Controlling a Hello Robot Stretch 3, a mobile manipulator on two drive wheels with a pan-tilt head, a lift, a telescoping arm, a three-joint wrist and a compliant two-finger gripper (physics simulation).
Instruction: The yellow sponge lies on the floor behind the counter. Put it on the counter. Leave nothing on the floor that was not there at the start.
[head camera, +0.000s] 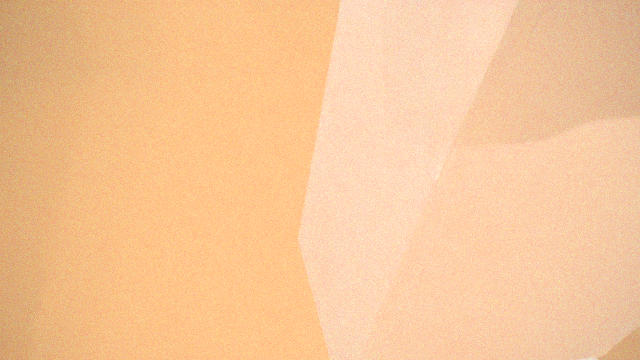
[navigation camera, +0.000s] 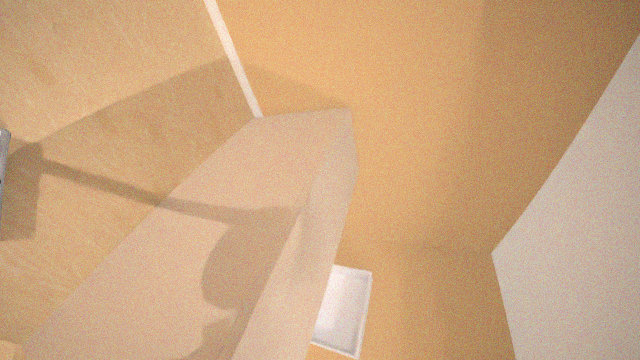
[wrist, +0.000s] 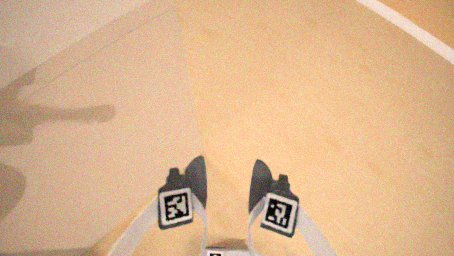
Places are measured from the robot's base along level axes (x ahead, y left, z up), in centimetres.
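Where they show: gripper, fingertip midpoint: (wrist: 228, 176).
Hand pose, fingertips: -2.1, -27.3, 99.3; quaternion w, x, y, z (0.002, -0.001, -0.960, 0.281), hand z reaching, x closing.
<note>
After its pixels a point has its place, as x, y, z.
The yellow sponge does not show in any view. A large pale block (head camera: 370, 150) (navigation camera: 290, 155) {92.4, 22.7, 69.6} (wrist: 135, 155) {28.1, -45.4, 45.1} stands against the orange wall; whether it is the counter I cannot tell. It fills the left side of the wrist view, with shadows across it. My gripper (wrist: 228, 176) {-2.1, -27.3, 99.3} is open, its two dark fingertips apart with nothing between them. It hangs above the wooden floor (wrist: 350, 130) {-75.8, -81.9, 0.0} (navigation camera: 100, 50) {25.1, 62.6, 0.1}, near the line where the block meets the floor in the wrist view. Its height above the floor is hard to tell.
A white skirting strip (navigation camera: 234, 60) {99.7, 102.3, 4.9} (wrist: 410, 28) {-149.1, -177.4, 4.3} runs along the foot of the orange wall (head camera: 150, 175) {212.8, -2.7, 143.9} (navigation camera: 425, 100) {136.9, 69.1, 142.5}. A white framed panel (navigation camera: 345, 310) {203.8, -126.3, 82.6} shows beside the block. A pale grey surface (navigation camera: 575, 240) {157.2, -18.4, 243.8} lies at the right of the navigation view.
</note>
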